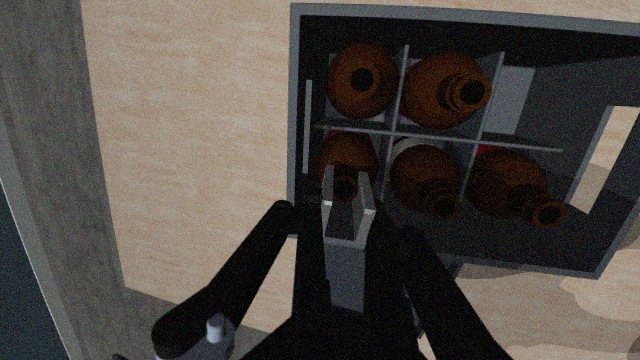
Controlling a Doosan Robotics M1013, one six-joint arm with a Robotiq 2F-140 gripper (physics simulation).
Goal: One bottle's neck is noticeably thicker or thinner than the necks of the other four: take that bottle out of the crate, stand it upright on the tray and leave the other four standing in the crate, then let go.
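Frame: origin at the arm's base, x up, y back, z right, level; millimetres.
Where they show: gripper, between the fingertips: (pixel 343 182).
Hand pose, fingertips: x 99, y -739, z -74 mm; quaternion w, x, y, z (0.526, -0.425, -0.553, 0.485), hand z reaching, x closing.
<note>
Things, the pixels of their top centre, and the offset from my fingertips. "*": a spot on its surface instead. Level surfaces: height alone.
- dark grey crate, a spot on its surface: (pixel 295 60) * dy -70, dx +34, dz +85 mm
- near-left bottle, centre of its top: (pixel 341 189) dy -1, dx +23, dz +2 mm
- right bottle, centre of its top: (pixel 549 215) dy +166, dx +22, dz +51 mm
- left bottle, centre of its top: (pixel 361 80) dy -21, dx +22, dz +89 mm
- far-right compartment, a spot on its surface: (pixel 510 100) * dy +167, dx -133, dz +144 mm
- Pale wood-grained surface, height of its surface: dx -141 mm
Five brown bottles stand in a dark grey crate (pixel 295 60). My gripper (pixel 343 182) is shut on the neck of the near-left bottle (pixel 350 150), which is in its crate compartment; the fingers partly hide its neck. In the near row beside it are the middle bottle (pixel 422 172) and the right bottle (pixel 505 175). In the far row are the left bottle (pixel 342 97) and the middle bottle (pixel 425 95). Their necks show at differing slants, so thickness is hard to compare. I cannot make out the tray.
Thin grey dividers (pixel 437 137) part the bottles. The far-right compartment (pixel 510 100) holds no bottle. The crate's right wall has a handle opening. Pale wood-grained surface (pixel 190 125) lies left of the crate, and a grey speckled band (pixel 55 150) runs down the left side.
</note>
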